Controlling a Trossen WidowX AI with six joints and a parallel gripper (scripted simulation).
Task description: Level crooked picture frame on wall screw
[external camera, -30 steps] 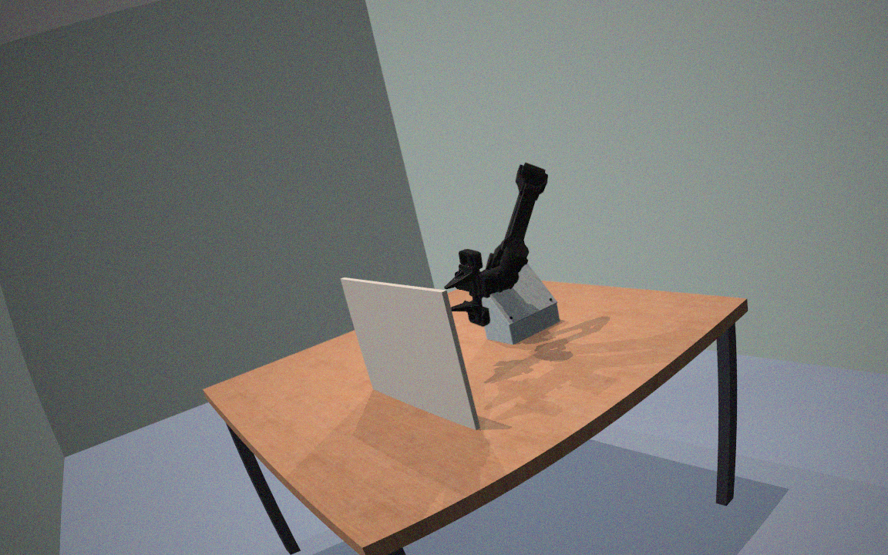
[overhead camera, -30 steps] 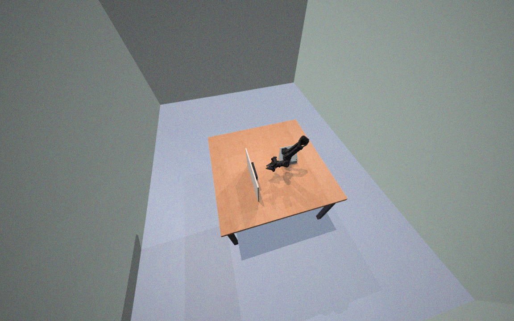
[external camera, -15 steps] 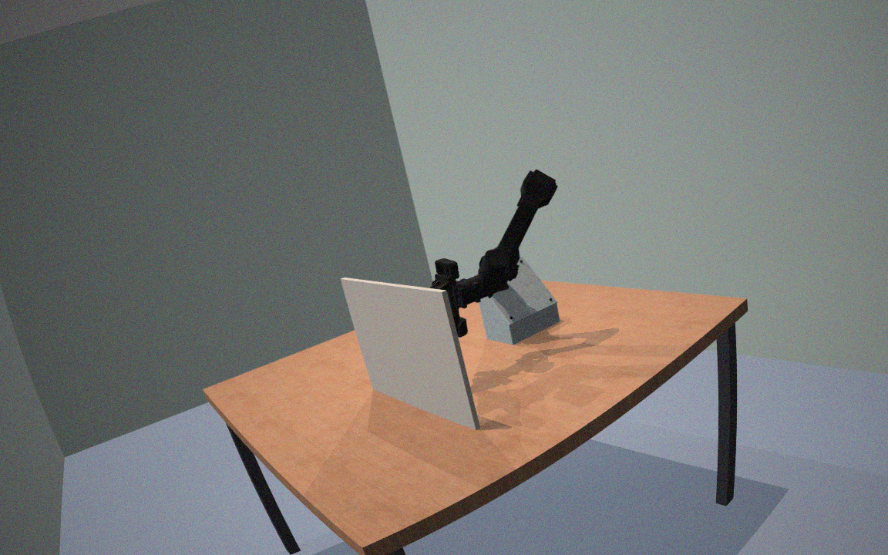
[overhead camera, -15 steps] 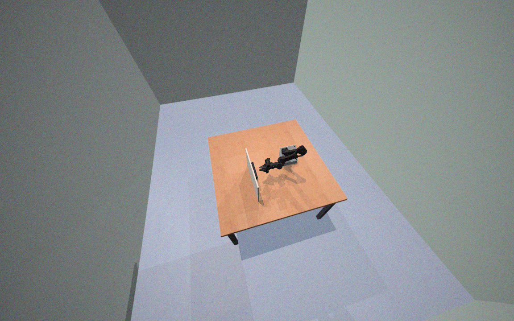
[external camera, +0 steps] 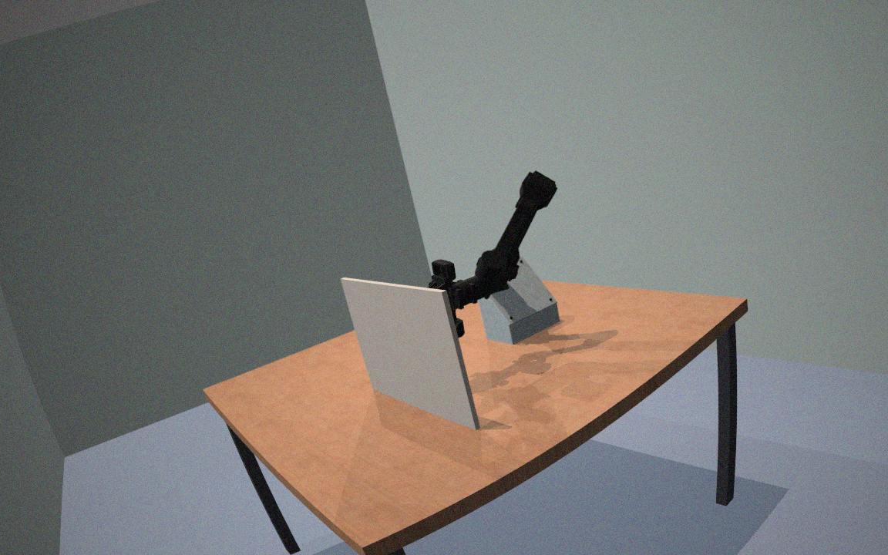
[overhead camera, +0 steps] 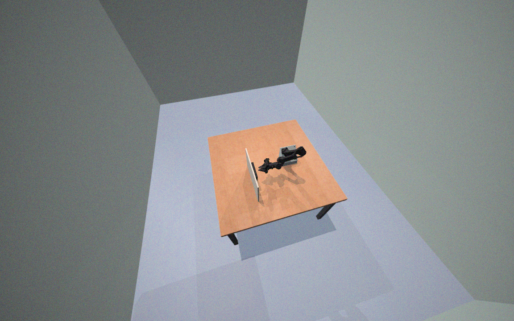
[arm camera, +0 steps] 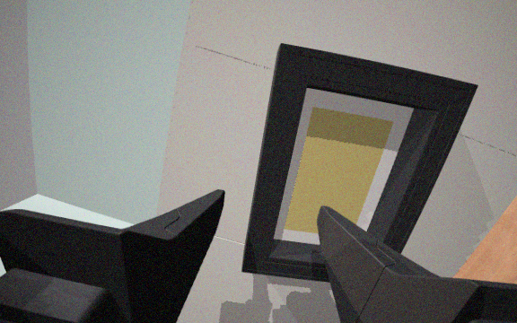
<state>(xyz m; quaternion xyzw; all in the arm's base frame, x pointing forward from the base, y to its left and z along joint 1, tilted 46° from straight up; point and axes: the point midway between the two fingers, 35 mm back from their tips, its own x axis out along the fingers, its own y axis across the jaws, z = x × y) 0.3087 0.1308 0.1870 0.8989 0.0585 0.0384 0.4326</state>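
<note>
Right now the picture frame is 50 mm below my gripper tip and 50 mm ahead of it. The rest, counted from my gripper tip: wall panel (70 mm below, 60 mm ahead, 10 mm to the left).
</note>
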